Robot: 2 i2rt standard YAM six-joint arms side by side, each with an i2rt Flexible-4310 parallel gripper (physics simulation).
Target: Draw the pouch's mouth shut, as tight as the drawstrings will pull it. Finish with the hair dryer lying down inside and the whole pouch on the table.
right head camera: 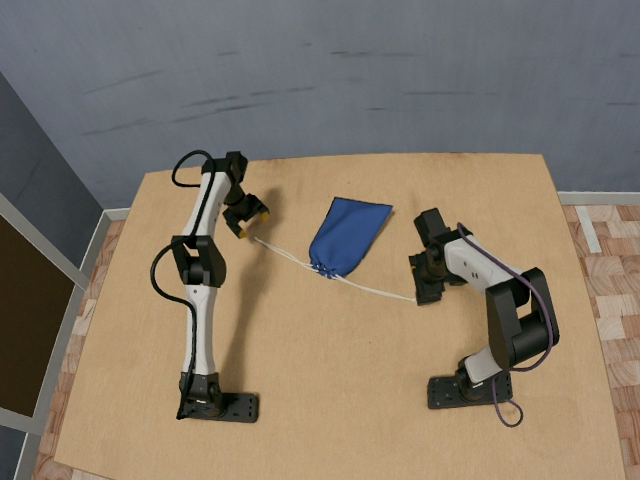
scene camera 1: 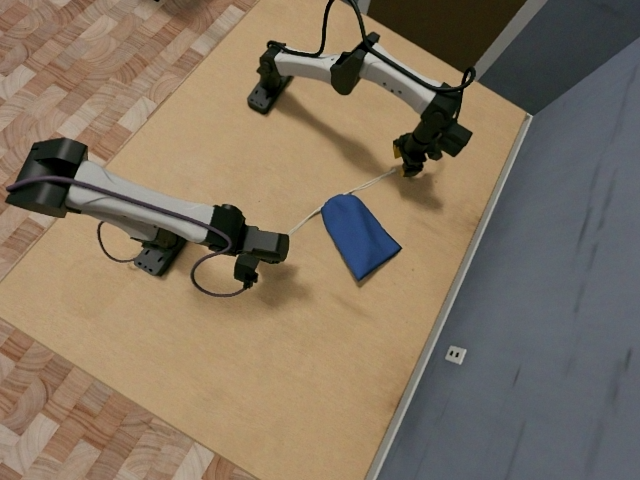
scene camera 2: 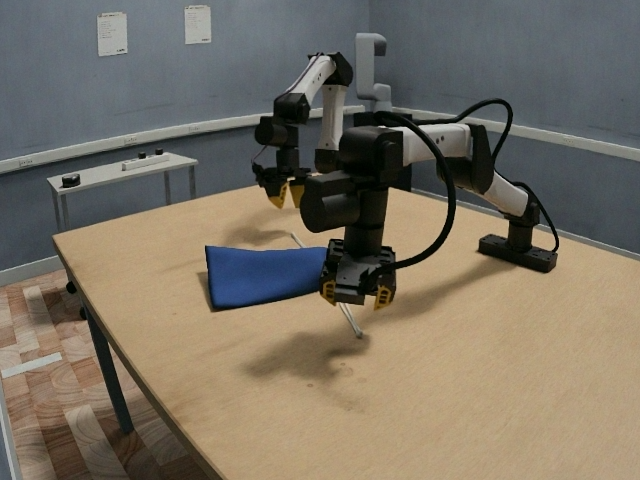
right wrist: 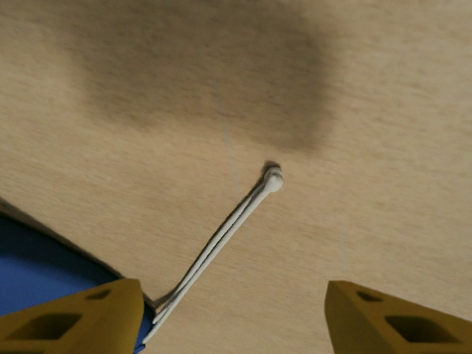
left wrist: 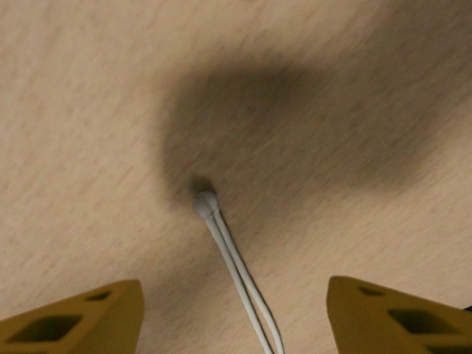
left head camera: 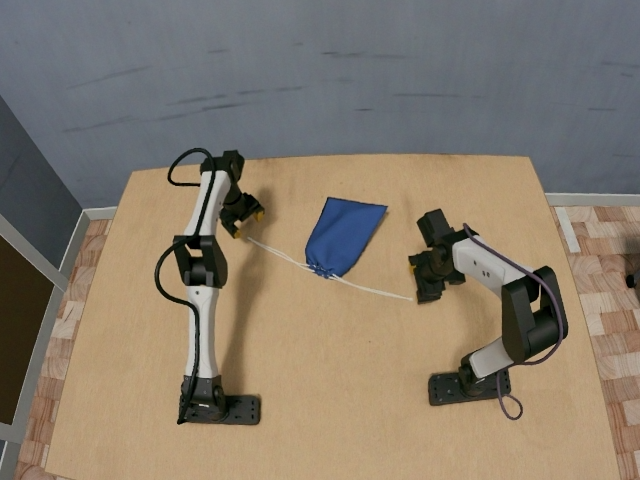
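The blue pouch [left head camera: 343, 235] [right head camera: 348, 235] [scene camera 1: 360, 237] [scene camera 2: 263, 276] lies flat on the table, its mouth bunched together at the near end in the head views. The hair dryer does not show. One white drawstring [left head camera: 276, 252] [right head camera: 283, 252] [left wrist: 240, 270] runs from the mouth toward my left gripper [left head camera: 249, 226] [right head camera: 254, 226] [left wrist: 235, 291], which is open above its knotted end. The other white drawstring [left head camera: 372, 290] [right head camera: 374, 291] [right wrist: 217, 242] runs toward my right gripper [right wrist: 234, 292] [scene camera 2: 289, 202], which is open above the table. Both knotted ends lie on the table, apart from the fingers.
The wooden table [left head camera: 320, 387] [scene camera 1: 279, 361] bears both arm bases. A blue-grey wall [left head camera: 330, 77] stands along its far edge in the head views. In scene camera 2, a small side table [scene camera 2: 98, 173] with a power strip [scene camera 2: 145, 162] stands at the back left.
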